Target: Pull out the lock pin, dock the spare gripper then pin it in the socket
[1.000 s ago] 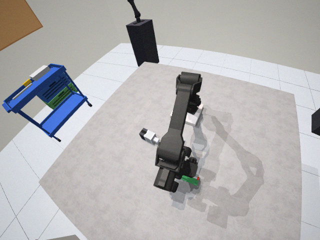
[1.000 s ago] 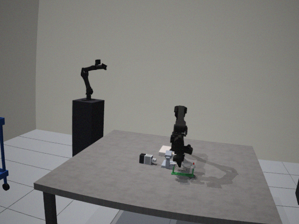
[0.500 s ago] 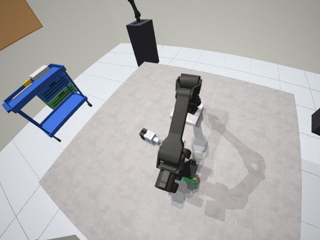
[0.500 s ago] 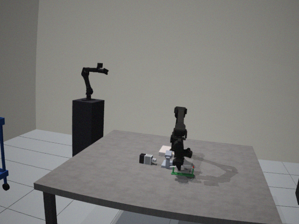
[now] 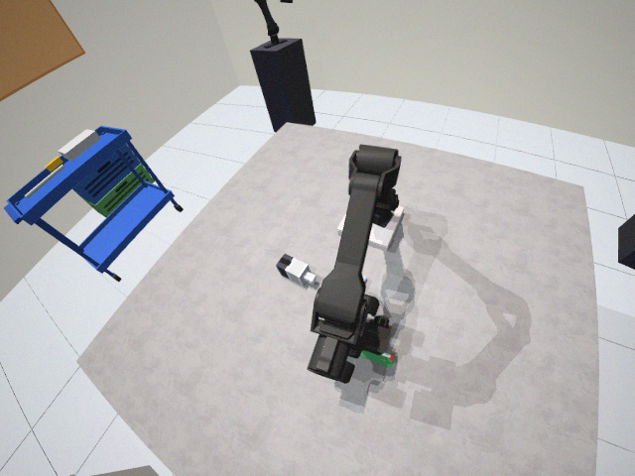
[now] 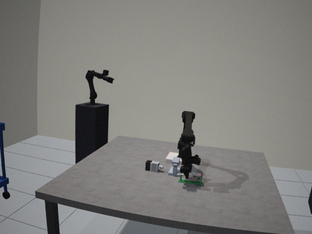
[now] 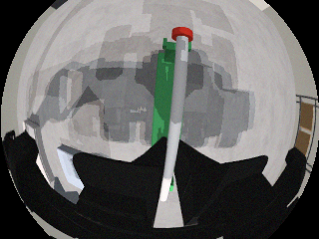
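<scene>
The green cradle is 1 cm behind my gripper tip and 2 cm to the left of it. Also, from my gripper tip: mount: 9 cm behind, 10 cm to the right, 3 cm above; then spare gripper: 8 cm behind, 24 cm to the right.
</scene>
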